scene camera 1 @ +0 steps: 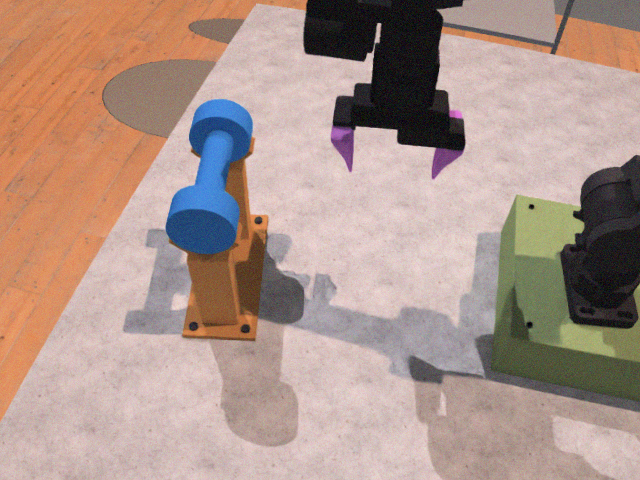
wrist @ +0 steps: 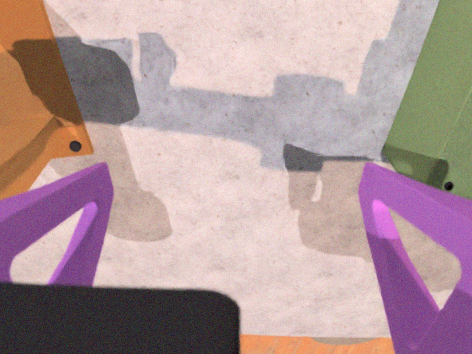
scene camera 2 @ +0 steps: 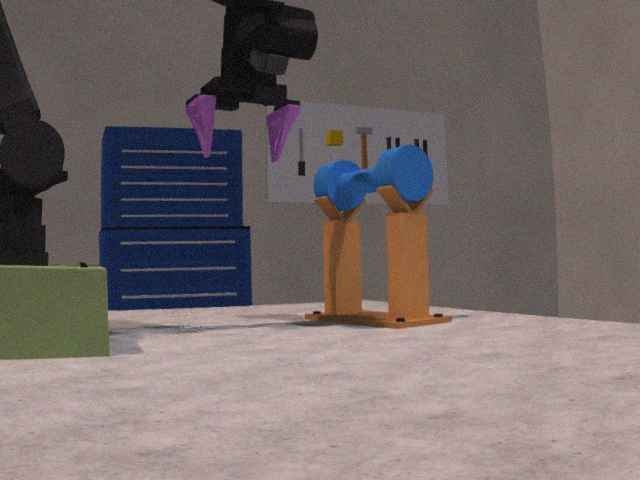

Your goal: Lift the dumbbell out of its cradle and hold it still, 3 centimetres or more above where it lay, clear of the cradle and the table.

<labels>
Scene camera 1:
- my gripper: 391, 171
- blue dumbbell: 203, 218
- orange cradle: 224, 299
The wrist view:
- my gripper: 235, 177
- orange cradle: 48, 123
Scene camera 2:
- my gripper: 242, 159
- blue dumbbell: 408, 168
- orange cradle: 407, 243
</labels>
